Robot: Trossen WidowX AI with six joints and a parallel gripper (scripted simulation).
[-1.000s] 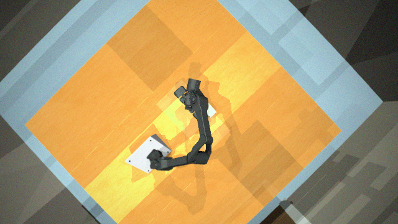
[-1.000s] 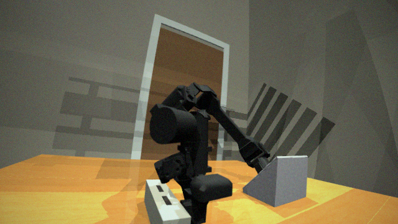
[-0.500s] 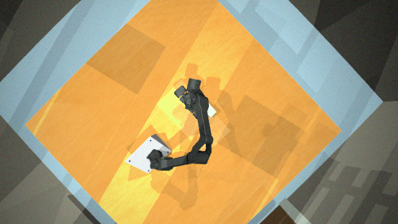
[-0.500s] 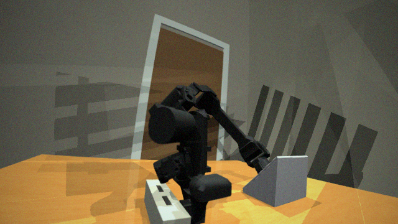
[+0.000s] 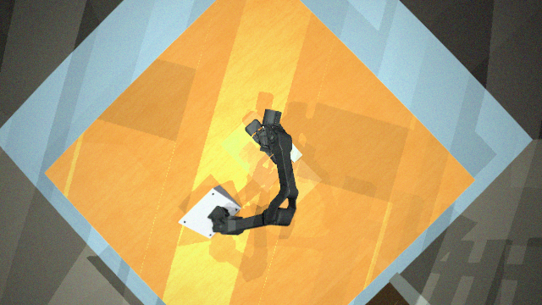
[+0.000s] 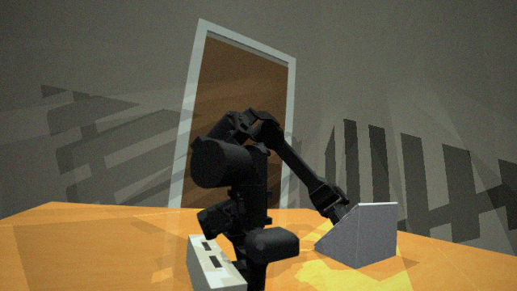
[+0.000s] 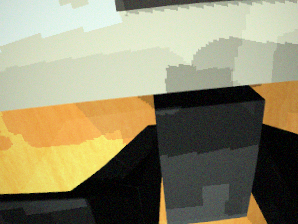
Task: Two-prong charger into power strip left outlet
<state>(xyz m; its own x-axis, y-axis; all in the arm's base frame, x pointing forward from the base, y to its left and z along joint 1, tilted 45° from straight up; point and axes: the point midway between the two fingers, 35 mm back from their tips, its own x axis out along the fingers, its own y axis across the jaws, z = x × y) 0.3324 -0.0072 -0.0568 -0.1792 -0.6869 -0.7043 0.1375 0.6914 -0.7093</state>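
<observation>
My gripper tip is now 2 cm short of the box-shaped charger and 1 cm below it.
</observation>
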